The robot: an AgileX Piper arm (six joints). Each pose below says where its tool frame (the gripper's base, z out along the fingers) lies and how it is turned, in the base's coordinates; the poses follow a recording.
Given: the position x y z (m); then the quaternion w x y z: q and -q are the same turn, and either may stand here.
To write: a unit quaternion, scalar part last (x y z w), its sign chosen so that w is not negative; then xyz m. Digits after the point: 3 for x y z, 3 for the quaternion.
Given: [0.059, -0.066, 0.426, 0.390, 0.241, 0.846, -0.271]
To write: [0.241, 0.846, -0.271, 0.390, 0.059, -0.066, 0.426]
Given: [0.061, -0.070, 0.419, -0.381, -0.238, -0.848, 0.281]
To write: [0.238, 0.848, -0.281, 0.381, 0.061, -0.070, 0.419]
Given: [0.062, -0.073, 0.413, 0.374, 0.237, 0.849, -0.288]
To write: [0.237, 0.849, -0.288, 0.374, 0.062, -0.073, 0.413]
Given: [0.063, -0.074, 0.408, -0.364, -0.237, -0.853, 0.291]
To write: [0.237, 0.853, -0.291, 0.364, 0.063, -0.074, 0.408]
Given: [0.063, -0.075, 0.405, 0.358, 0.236, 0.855, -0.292]
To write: [0.236, 0.855, -0.292, 0.358, 0.063, -0.075, 0.405]
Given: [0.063, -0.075, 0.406, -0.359, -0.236, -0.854, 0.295]
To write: [0.236, 0.854, -0.295, 0.359, 0.063, -0.075, 0.406]
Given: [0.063, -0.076, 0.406, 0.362, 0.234, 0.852, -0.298]
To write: [0.234, 0.852, -0.298, 0.362, 0.063, -0.076, 0.406]
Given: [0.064, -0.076, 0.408, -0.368, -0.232, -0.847, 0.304]
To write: [0.232, 0.847, -0.304, 0.368, 0.064, -0.076, 0.408]
